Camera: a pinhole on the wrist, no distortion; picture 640 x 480 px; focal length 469.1 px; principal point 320.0 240.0 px. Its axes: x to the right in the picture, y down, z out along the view. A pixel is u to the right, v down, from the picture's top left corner.
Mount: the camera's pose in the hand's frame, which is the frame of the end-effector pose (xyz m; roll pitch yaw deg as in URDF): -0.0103 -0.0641 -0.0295 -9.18 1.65 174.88
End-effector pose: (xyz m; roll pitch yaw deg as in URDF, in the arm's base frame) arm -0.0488 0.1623 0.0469 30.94 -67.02 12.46
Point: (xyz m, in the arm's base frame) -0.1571 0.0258 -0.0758
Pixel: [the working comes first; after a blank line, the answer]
In the camera's frame: 0.1512 -0.0202 0.1549

outside the picture
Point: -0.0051 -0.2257 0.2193
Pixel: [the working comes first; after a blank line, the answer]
In the camera's frame: -0.1807 0.1477 0.3421

72 443
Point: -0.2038 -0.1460 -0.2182
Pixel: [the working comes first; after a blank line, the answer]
In the camera's frame: 0.2999 0.1003 0.2787

outside the picture
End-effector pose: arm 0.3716 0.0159 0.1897 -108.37 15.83 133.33
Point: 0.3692 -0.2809 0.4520
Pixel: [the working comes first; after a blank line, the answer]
In the camera's frame: 0.2450 0.1779 0.2014

outside the picture
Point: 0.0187 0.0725 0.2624
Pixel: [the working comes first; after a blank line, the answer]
In the camera's frame: -0.2802 0.0897 0.1987

outside the picture
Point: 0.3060 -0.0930 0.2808
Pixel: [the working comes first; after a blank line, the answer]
In the camera's frame: 0.0394 0.0327 0.1291

463 359
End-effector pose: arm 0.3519 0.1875 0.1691 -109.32 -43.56 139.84
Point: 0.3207 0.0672 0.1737
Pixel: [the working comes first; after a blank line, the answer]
In the camera's frame: 0.0209 -0.0064 0.1231

400 216
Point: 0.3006 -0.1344 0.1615
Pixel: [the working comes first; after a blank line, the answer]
In the camera's frame: 0.0972 0.0993 0.2786

484 407
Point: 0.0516 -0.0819 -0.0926
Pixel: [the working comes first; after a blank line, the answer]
In the camera's frame: 0.1283 -0.2108 0.4582

451 24
